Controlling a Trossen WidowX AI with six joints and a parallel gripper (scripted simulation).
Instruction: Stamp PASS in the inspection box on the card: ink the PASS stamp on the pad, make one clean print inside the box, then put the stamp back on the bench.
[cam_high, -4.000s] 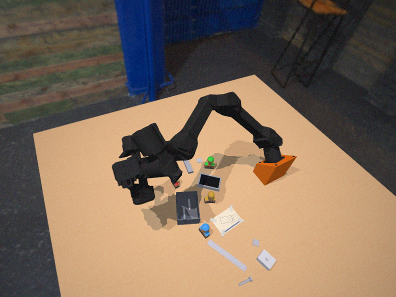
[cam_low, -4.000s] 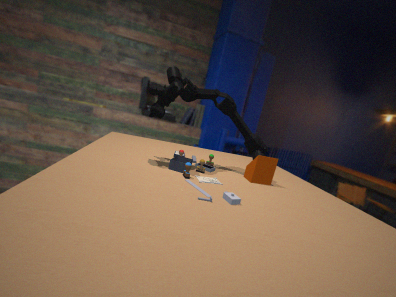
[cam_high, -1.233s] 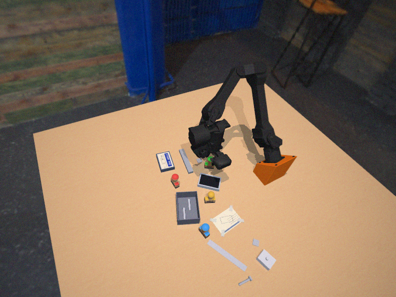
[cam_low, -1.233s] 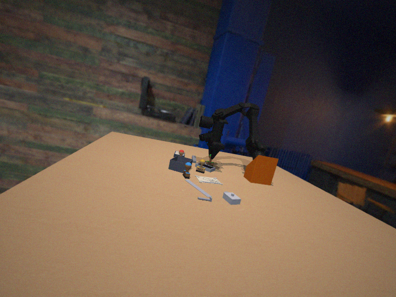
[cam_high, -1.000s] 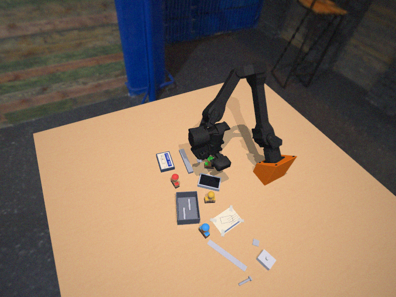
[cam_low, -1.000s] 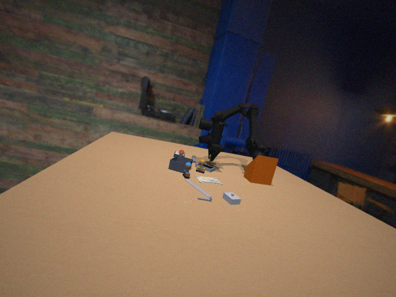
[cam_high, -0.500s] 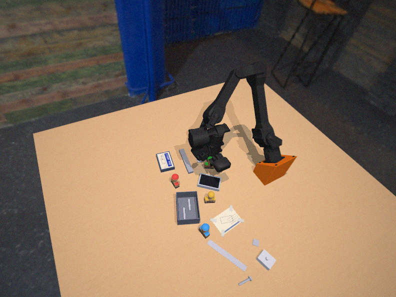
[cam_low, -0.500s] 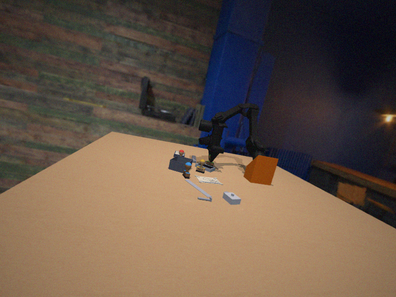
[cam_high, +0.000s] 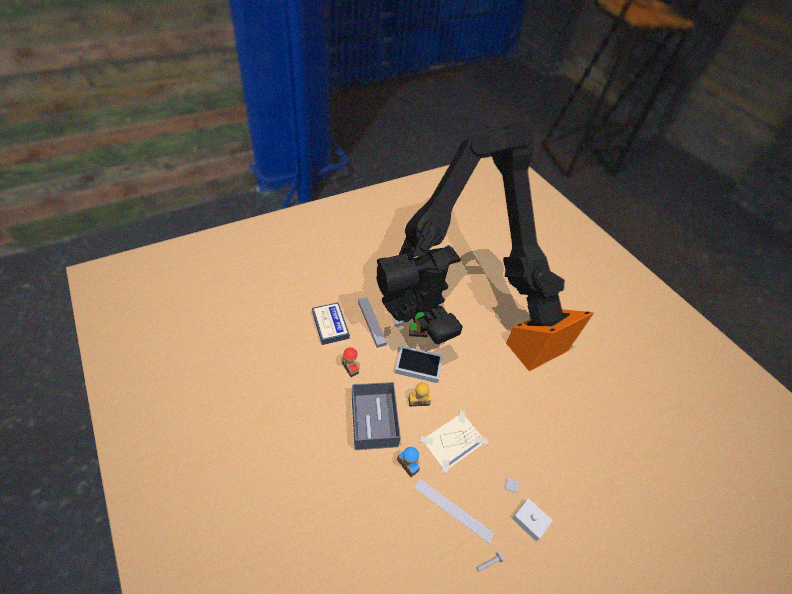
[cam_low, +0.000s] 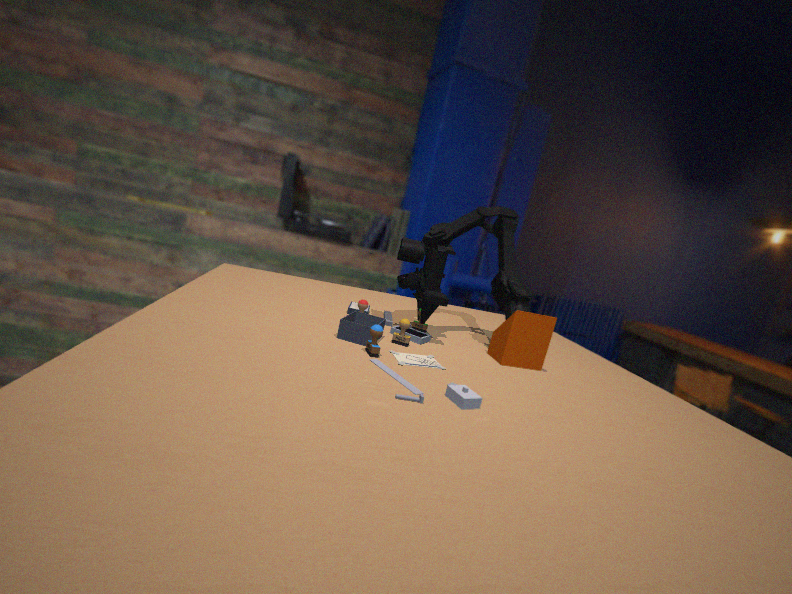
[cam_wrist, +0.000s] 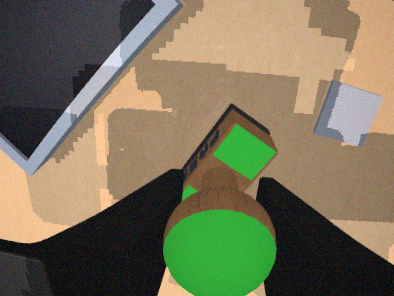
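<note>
Right now the ink pad is 5 cm ahead of my gripper tip, 6 cm to the left of it and 2 cm below it. The rest, counted from my gripper tip: green-knobbed pass stamp: right at my gripper tip; yellow stamp: 10 cm ahead, 13 cm to the left, 1 cm below; red stamp: 17 cm ahead, 1 cm to the right, 1 cm below.
</note>
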